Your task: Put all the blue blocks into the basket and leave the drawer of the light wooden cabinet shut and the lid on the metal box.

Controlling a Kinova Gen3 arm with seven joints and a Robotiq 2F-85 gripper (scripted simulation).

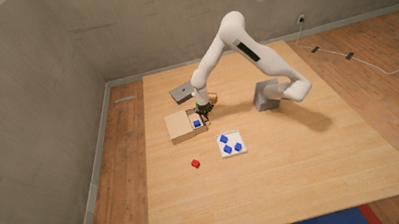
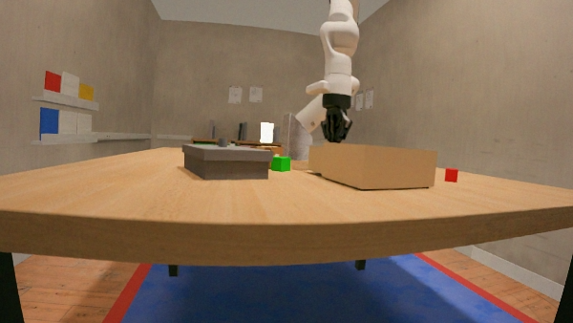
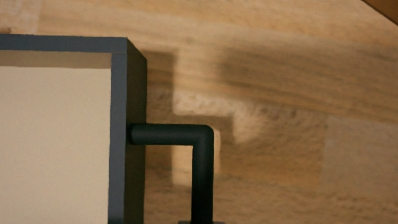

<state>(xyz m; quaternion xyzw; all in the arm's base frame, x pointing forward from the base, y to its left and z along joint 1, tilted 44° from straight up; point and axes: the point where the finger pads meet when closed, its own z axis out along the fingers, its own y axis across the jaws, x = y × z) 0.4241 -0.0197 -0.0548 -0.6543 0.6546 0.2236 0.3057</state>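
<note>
The drawer is 8 cm ahead of my hand and 3 cm below it. Round my hand: brown cardboard box (8 cm behind, 16 cm to the right, 2 cm below); then light wooden cabinet (14 cm ahead, 1 cm to the left, 2 cm below); then green block (1 cm ahead, 14 cm to the right, 4 cm below).
</note>
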